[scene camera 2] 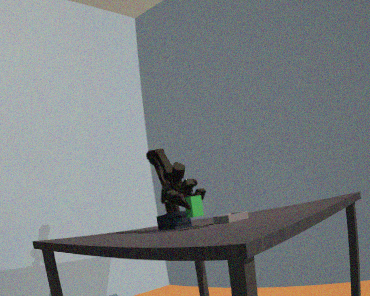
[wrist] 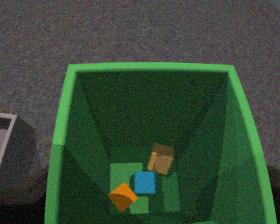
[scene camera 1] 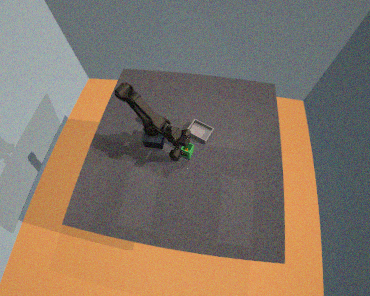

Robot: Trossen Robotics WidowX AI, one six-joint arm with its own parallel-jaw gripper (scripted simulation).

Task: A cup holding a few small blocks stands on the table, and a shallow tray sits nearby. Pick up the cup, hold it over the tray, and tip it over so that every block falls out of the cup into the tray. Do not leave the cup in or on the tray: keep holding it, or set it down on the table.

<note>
In view: a green square cup (wrist: 110,114).
</note>
